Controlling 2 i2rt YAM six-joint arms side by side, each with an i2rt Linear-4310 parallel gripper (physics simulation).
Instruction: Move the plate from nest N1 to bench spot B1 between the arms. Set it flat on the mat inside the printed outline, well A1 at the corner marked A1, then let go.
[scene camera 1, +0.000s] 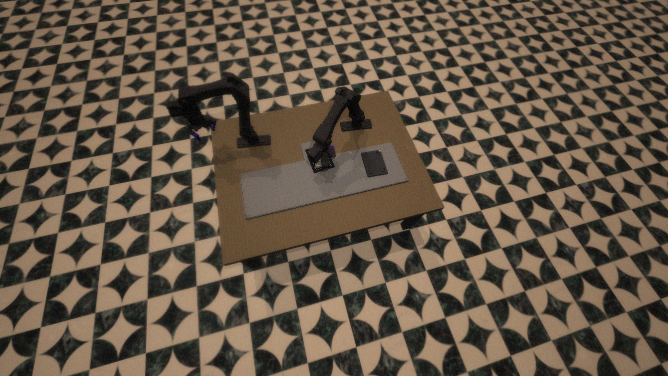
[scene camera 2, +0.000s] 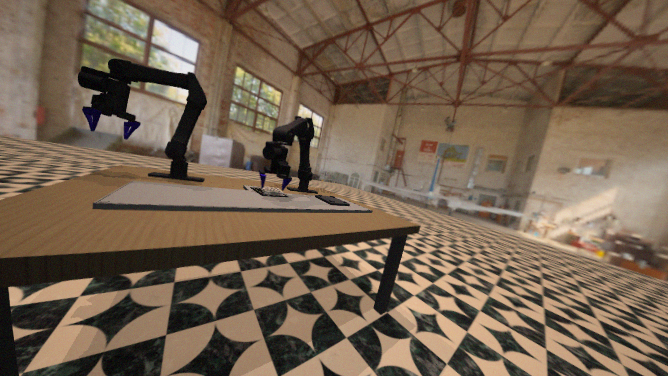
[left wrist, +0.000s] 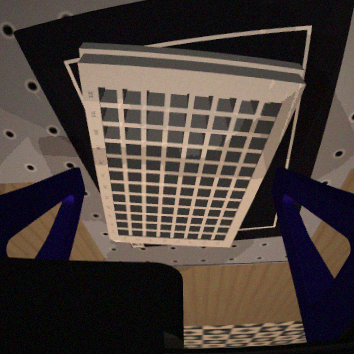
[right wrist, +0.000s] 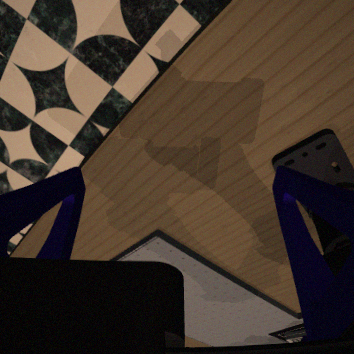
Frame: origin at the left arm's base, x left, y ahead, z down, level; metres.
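Seen in the pictures: left gripper, fingertip midpoint: (scene camera 2: 272, 189) (left wrist: 177, 177); right gripper, fingertip midpoint: (scene camera 1: 206, 136) (scene camera 2: 110, 135) (right wrist: 178, 176); left arm's base, origin of the base link: (scene camera 1: 356, 125) (scene camera 2: 302, 191); right arm's base, origin of the base link: (scene camera 1: 254, 141) (scene camera 2: 178, 178).
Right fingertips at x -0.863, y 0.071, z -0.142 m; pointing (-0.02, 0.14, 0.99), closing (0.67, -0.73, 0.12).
Pixels of each thing's middle, then the offset from my right fingertips to it. "spot": a spot on its surface instead. Level surfaces: height alone.
- pale well plate, body centre: (left wrist: 178, 175) (scene camera 2: 271, 190) dz +0.120, dx +0.608, dy +0.148 m
- black mat, its level: dz +0.127 m
- printed outline, surface spot: (left wrist: 295, 125) spot: dz +0.127, dx +0.553, dy +0.178 m
- dark nest, body centre: (scene camera 2: 331, 199) (scene camera 1: 374, 162) dz +0.120, dx +0.907, dy +0.230 m
- grey perforated board, its level: dz +0.129 m
- wooden table, its level: dz +0.142 m
The pale well plate (scene camera 2: 272, 191) (left wrist: 170, 165) is over the black mat (scene camera 2: 255, 189) (left wrist: 45, 45) (scene camera 1: 329, 168), turned slightly against the printed outline (left wrist: 295, 125). The outline shows past its far and right sides in the left wrist view; the near left part is hidden. Row 12 is at the far end, the low numbers and lettered edge near. I cannot tell whether the plate is fully flat. My left gripper (scene camera 1: 321, 156) (scene camera 2: 274, 188) (left wrist: 177, 177) is open around it, with gaps at both sides. My right gripper (scene camera 1: 204, 132) (scene camera 2: 109, 134) (right wrist: 178, 176) is open and empty, high at the table's left.
A dark nest (scene camera 1: 374, 163) (scene camera 2: 332, 200) is on the right part of the grey perforated board (scene camera 1: 270, 192) (scene camera 2: 165, 195) (right wrist: 215, 295). The board lies on the wooden table (scene camera 1: 300, 225) (scene camera 2: 200, 230). The right arm's base (right wrist: 320, 155) (scene camera 1: 254, 141) stands behind the board's left part.
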